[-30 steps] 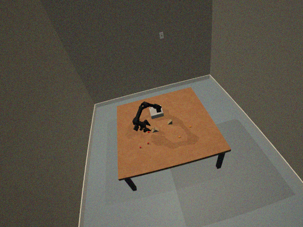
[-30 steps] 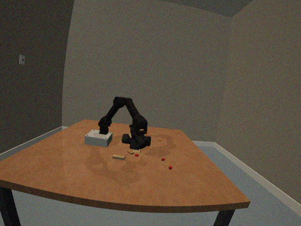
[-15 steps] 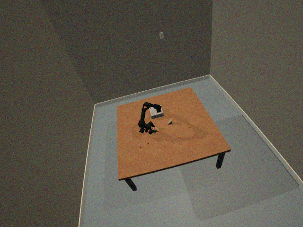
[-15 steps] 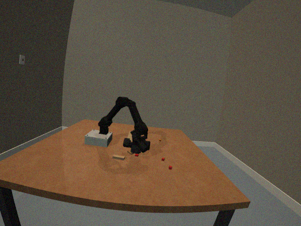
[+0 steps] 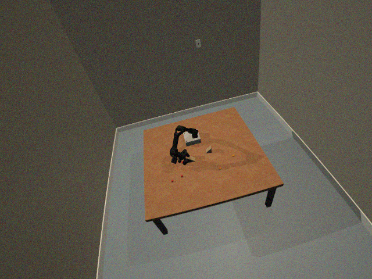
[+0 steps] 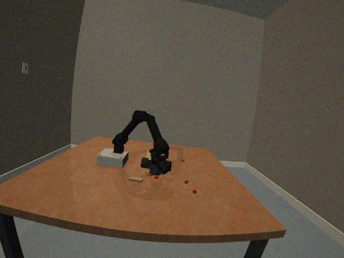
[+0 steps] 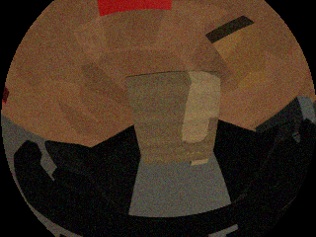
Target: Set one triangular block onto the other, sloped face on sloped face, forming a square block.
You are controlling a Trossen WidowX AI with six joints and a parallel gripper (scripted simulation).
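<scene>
My gripper tip is now 4 cm past the dark stick, 6 cm to the left of it and 1 cm above it. The rest, counted from my gripper tip: triangular block 1 cm above; then flat tan bar 11 cm behind, 17 cm to the right, 1 cm below; then red cube 1 cm ahead, 10 cm to the right, 1 cm below.
</scene>
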